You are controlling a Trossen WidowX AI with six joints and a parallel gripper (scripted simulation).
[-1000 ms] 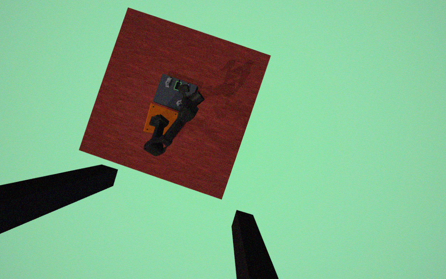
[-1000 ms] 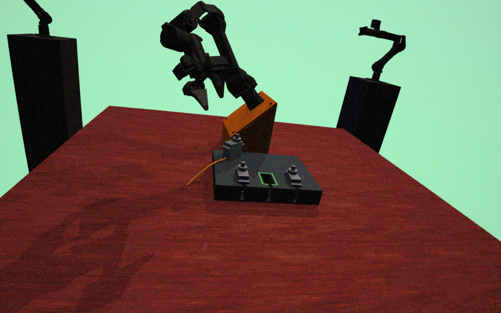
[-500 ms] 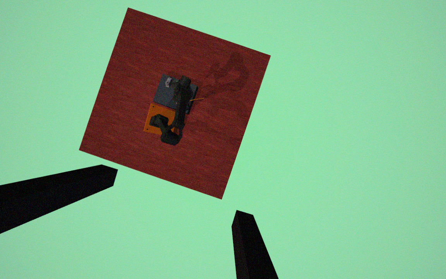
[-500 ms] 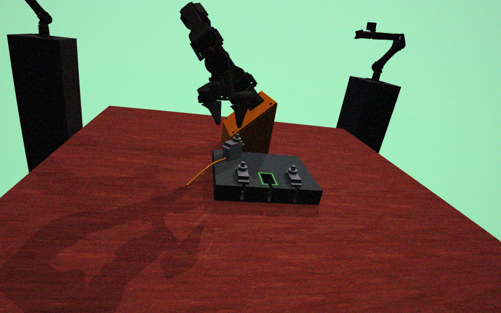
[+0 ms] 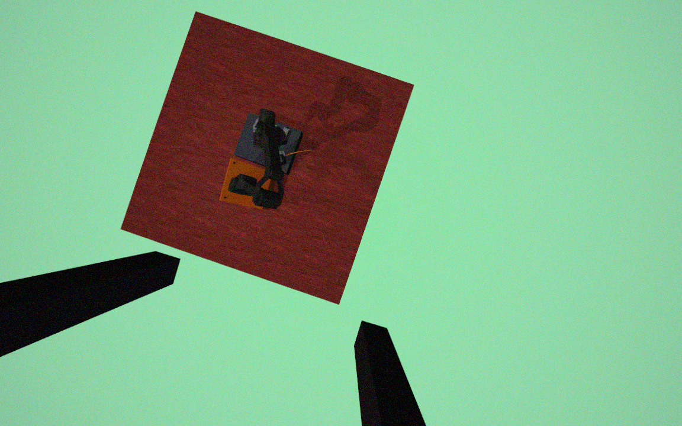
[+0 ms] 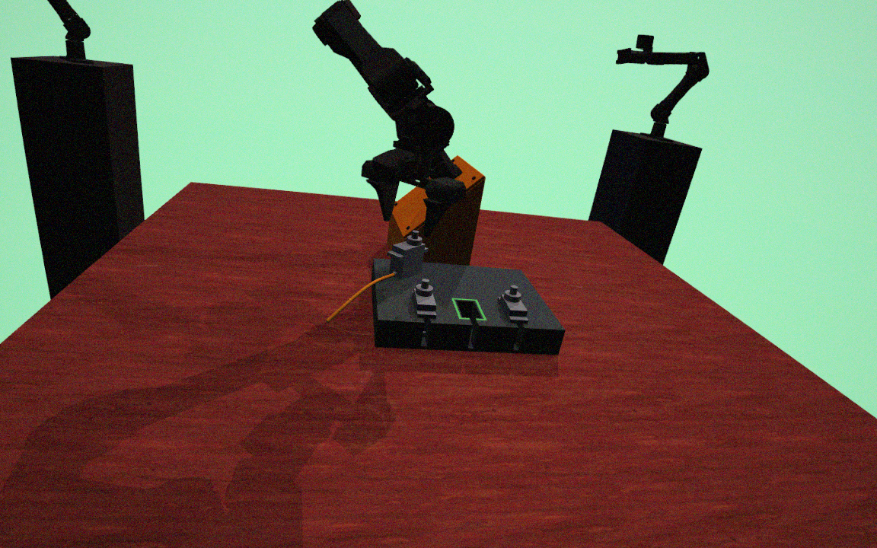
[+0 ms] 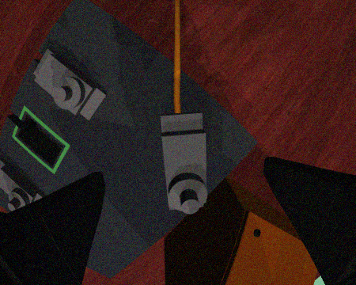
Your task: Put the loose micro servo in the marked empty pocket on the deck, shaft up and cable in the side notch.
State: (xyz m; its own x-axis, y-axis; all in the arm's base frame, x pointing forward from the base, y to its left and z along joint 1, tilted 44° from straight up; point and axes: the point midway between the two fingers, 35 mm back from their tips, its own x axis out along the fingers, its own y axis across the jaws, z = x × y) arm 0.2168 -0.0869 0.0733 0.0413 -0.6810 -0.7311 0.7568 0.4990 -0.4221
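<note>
Now: gripper tip 11 cm above the deck, 10 cm to the right of it and 1 cm short of it.
</note>
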